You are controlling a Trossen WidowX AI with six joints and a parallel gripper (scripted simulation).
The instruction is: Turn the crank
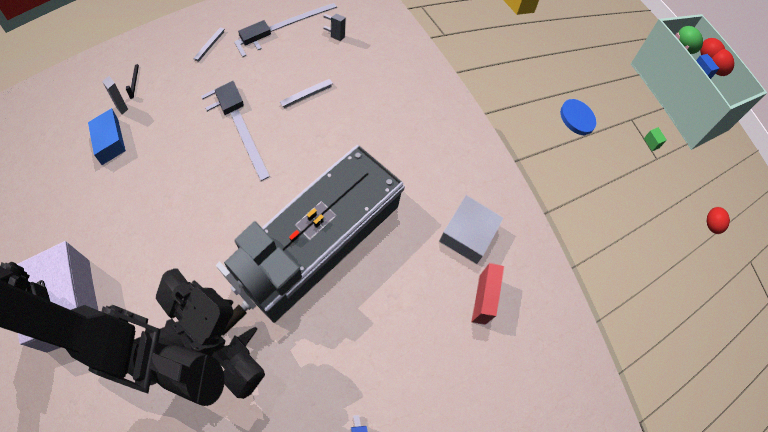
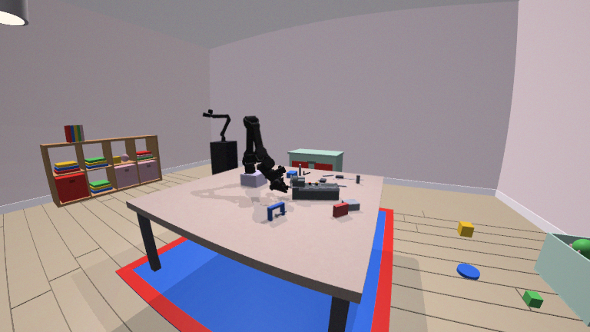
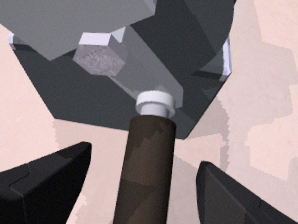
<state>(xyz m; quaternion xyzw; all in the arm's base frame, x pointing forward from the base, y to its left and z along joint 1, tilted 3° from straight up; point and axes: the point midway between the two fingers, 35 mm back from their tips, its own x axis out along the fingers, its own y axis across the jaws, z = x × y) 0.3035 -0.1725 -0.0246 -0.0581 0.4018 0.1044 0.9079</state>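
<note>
My gripper tip is 3 cm below the dark brown crank handle and 2 cm past it. From my gripper tip the other things lie so: red pointer: 12 cm ahead, 5 cm to the left, 4 cm above; then red block: 31 cm ahead, 15 cm to the right, 1 cm below; then grey block: 35 cm ahead, 5 cm to the right, 2 cm below.
</note>
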